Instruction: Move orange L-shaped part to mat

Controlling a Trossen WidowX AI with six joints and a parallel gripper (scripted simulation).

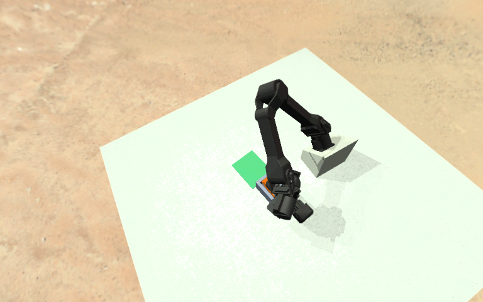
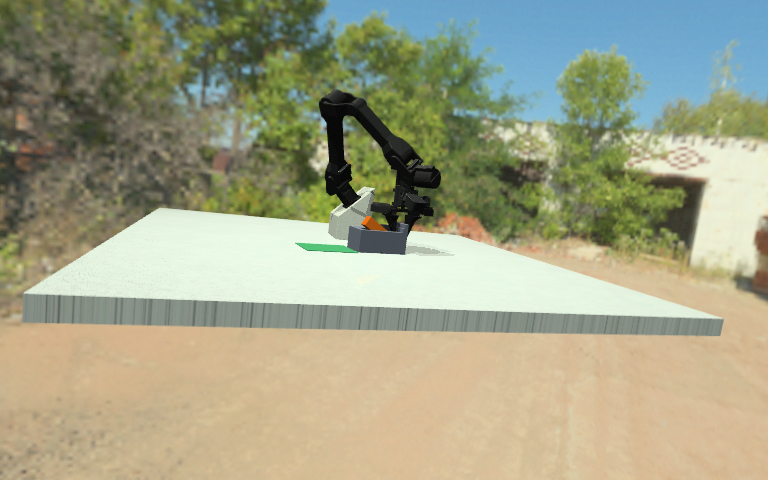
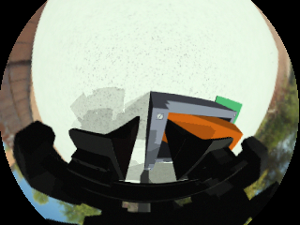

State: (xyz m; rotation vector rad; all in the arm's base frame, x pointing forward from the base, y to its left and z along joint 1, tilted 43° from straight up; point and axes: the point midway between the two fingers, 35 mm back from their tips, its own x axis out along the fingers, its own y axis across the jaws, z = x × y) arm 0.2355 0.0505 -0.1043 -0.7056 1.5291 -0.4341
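My gripper tip is 60 mm to the left of the orange L-shaped part and 10 mm below it. Round my gripper tip: green mat: 220 mm to the right, 60 mm below, 30 mm ahead.
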